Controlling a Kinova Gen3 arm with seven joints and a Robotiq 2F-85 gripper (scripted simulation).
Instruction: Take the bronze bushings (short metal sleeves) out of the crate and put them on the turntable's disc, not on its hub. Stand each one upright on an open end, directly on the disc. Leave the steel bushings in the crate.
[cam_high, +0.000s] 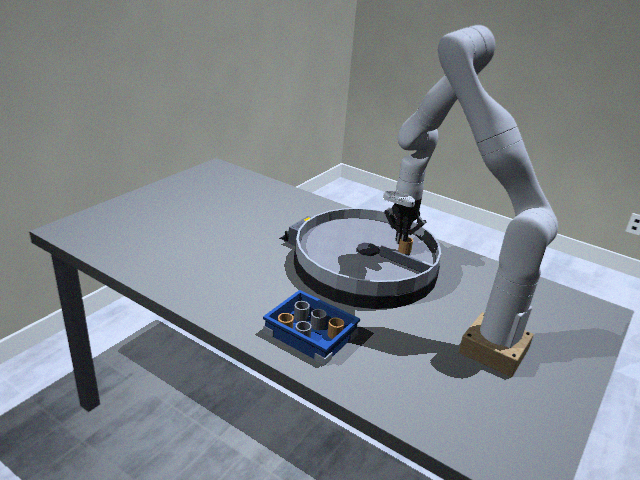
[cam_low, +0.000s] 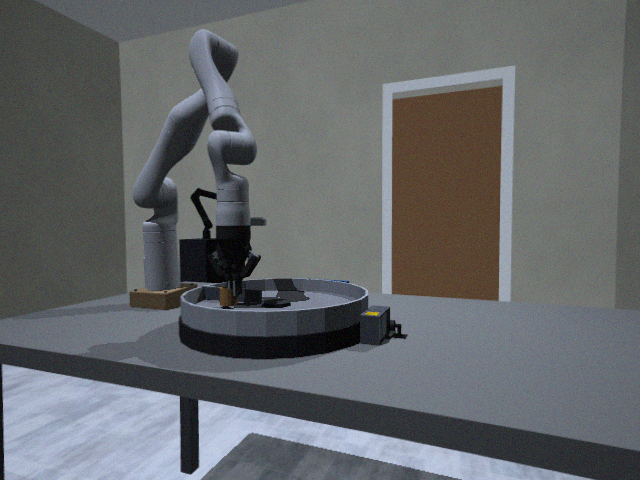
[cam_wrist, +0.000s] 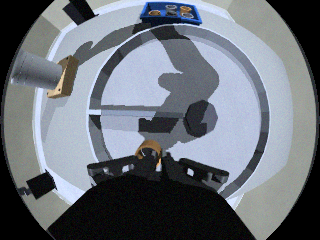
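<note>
Right now the turntable disc is 70 mm to the left of my hand, 60 mm ahead of it and 40 mm below it.
</note>
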